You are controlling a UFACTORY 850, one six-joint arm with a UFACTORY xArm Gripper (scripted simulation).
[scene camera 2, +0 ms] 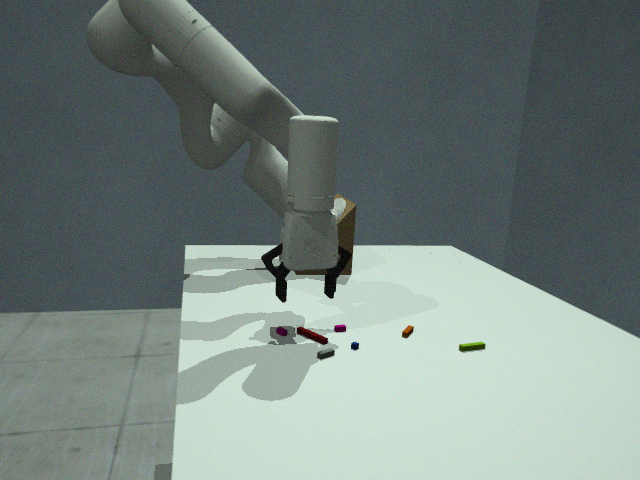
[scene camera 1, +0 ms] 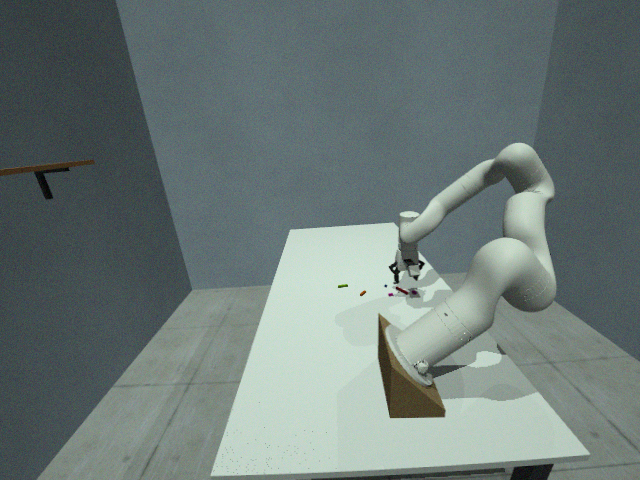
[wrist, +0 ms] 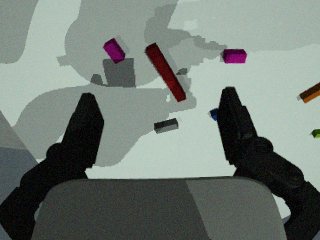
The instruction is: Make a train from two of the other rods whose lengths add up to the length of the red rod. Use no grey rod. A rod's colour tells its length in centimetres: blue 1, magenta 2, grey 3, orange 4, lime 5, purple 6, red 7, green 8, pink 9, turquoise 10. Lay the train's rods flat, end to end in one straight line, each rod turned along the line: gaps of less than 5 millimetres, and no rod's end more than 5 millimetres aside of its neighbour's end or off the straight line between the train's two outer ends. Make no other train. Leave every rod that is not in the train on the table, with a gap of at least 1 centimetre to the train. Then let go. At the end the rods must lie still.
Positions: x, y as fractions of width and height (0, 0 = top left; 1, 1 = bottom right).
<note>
In view: my gripper (scene camera 2: 0.48, 0.62) and a red rod (wrist: 0.48, 0.21).
My gripper also shows in the wrist view (wrist: 0.50, 0.44).
</note>
